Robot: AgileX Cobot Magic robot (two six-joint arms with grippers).
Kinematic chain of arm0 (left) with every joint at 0, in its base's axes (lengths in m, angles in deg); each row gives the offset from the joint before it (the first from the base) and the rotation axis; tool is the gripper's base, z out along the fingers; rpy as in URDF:
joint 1: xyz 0 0 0.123 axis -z
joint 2: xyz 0 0 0 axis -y
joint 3: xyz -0.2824 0 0.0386 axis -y
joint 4: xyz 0.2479 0 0.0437 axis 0.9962 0 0.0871
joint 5: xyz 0 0 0 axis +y
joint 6: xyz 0.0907 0 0.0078 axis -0.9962 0 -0.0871
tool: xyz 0 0 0 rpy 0 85 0
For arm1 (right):
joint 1: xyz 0 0 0.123 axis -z
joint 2: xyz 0 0 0 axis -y
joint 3: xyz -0.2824 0 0.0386 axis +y
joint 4: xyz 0.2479 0 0.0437 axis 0.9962 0 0.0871
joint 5: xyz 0 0 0 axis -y
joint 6: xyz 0.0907 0 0.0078 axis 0.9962 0 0.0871
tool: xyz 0 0 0 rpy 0 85 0
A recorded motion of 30 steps. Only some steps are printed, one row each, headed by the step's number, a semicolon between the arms.
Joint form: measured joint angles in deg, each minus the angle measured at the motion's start. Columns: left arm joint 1, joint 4, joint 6, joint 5, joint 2, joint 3; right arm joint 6, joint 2, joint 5, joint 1, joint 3, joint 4.
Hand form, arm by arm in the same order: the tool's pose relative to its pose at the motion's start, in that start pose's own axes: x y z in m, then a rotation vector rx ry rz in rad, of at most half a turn. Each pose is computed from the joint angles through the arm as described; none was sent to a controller.
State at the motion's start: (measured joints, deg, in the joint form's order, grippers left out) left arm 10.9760 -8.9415 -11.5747 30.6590 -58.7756 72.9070; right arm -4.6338 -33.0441 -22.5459 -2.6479 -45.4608 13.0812
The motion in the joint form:
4: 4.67 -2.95 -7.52 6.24 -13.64 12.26; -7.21 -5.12 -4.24 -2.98 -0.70 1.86
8: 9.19 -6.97 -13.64 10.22 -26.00 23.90; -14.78 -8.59 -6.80 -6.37 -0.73 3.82
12: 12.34 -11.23 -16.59 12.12 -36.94 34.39; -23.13 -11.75 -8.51 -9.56 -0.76 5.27
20: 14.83 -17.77 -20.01 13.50 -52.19 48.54; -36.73 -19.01 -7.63 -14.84 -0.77 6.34
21: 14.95 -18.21 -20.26 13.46 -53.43 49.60; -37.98 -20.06 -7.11 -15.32 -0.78 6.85
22: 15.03 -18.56 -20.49 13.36 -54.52 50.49; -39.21 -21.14 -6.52 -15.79 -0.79 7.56
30: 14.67 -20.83 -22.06 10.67 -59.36 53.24; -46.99 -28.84 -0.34 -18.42 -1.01 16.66
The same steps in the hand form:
4: -0.0161 -0.0200 0.0622 0.1378 0.1142 0.1065; 0.0119 0.0059 0.0228 -0.0692 0.1527 -0.0962
8: -0.0240 -0.0506 0.1192 0.2822 0.1660 0.1794; 0.0236 0.0148 0.0373 -0.1589 0.2518 -0.2030
12: -0.0238 -0.0805 0.1690 0.3934 0.1818 0.1875; 0.0342 0.0242 0.0492 -0.2519 0.3210 -0.3330
20: -0.0063 -0.1171 0.2380 0.5155 0.1923 0.1653; 0.0547 0.0411 0.0769 -0.3959 0.3923 -0.5634
21: -0.0037 -0.1196 0.2437 0.5221 0.1927 0.1633; 0.0573 0.0433 0.0811 -0.4092 0.3970 -0.5770
22: -0.0012 -0.1215 0.2489 0.5267 0.1928 0.1618; 0.0599 0.0455 0.0853 -0.4225 0.4009 -0.5867
30: 0.0139 -0.1242 0.2762 0.5243 0.1774 0.1411; 0.0770 0.0617 0.1162 -0.4823 0.4013 -0.5634

